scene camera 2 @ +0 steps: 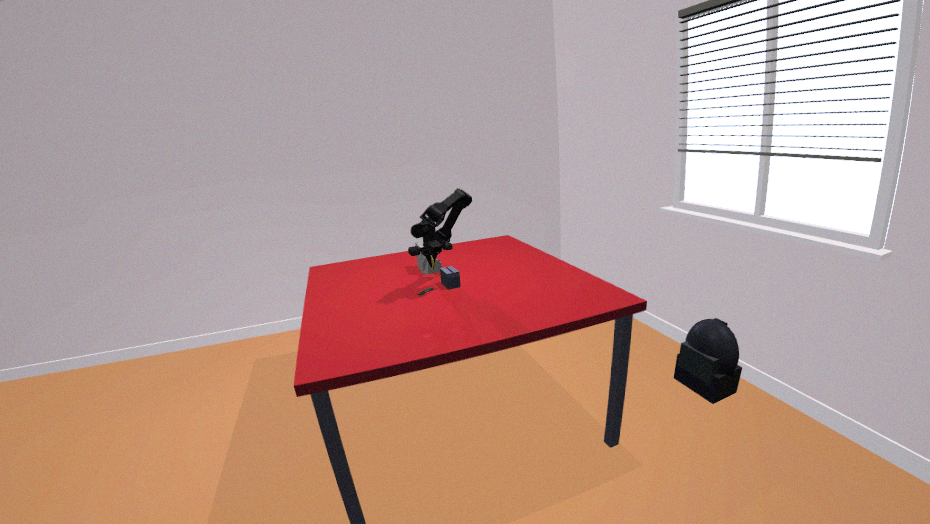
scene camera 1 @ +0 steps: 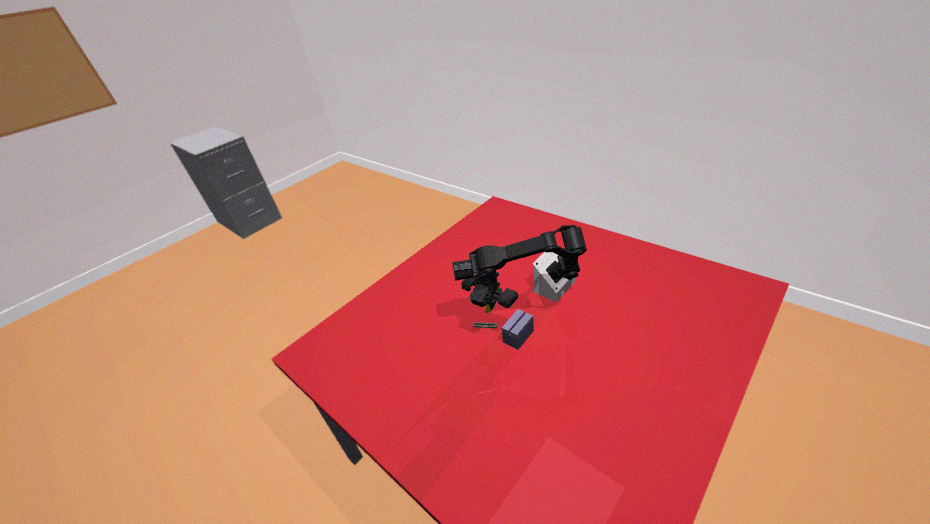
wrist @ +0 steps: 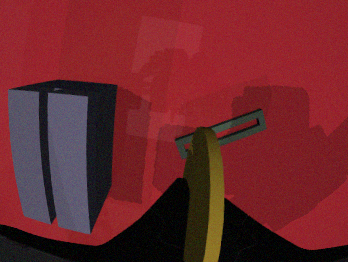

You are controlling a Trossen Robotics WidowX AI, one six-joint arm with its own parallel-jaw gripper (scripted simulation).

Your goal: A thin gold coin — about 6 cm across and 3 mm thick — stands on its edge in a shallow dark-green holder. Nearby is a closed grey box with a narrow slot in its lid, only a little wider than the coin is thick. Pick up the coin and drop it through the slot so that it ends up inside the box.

Labels:
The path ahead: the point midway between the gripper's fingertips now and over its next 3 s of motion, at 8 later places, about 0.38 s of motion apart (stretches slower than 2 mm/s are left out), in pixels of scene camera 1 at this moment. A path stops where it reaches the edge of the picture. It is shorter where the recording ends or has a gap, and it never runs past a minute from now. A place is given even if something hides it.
My gripper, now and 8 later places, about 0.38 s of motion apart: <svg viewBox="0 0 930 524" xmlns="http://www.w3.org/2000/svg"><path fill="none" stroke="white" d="M491 308L499 310L507 312L514 314L514 314L516 314L517 314L516 315L517 316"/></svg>

